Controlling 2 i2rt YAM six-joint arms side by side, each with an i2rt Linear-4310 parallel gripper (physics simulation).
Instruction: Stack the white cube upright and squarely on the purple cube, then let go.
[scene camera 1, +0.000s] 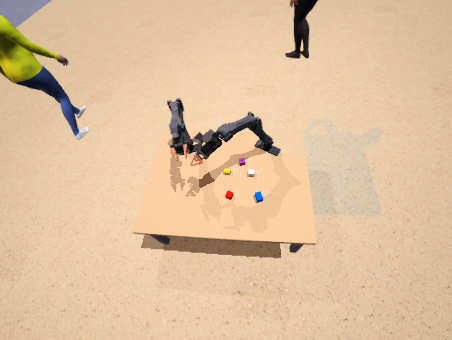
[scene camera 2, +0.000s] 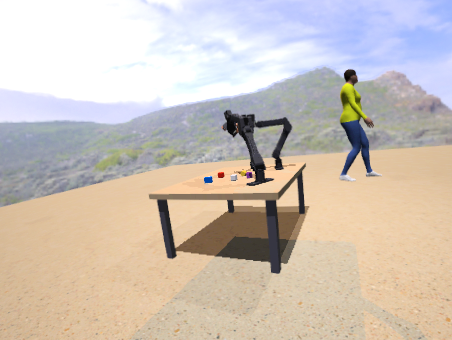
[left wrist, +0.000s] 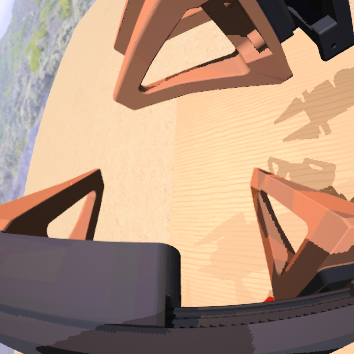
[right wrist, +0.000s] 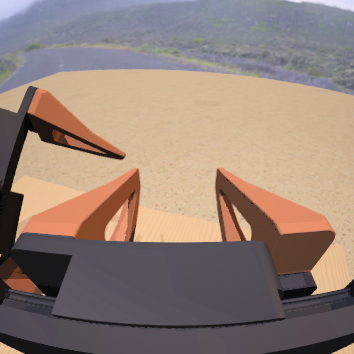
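Observation:
The white cube (scene camera 1: 251, 173) (scene camera 2: 233, 177) lies flat on the table. The purple cube (scene camera 1: 242, 161) (scene camera 2: 249, 175) lies on the table apart from it, up and to the left in scene camera 1. My left gripper (scene camera 1: 195, 160) (scene camera 2: 230, 129) (left wrist: 176, 176) is wide open and empty, high above the table, left of both cubes in scene camera 1. My right gripper (scene camera 1: 180, 153) (right wrist: 177, 176) is partly open and empty, farther left and close beside the left gripper. Neither the white nor the purple cube shows in the wrist views.
A yellow cube (scene camera 1: 227, 171) (scene camera 2: 243, 173) lies left of the white cube in scene camera 1. A red cube (scene camera 1: 229, 194) (scene camera 2: 221, 175) and a blue cube (scene camera 1: 258, 196) (scene camera 2: 208, 179) lie lower on the table (scene camera 1: 165, 215). The two grippers hang close together.

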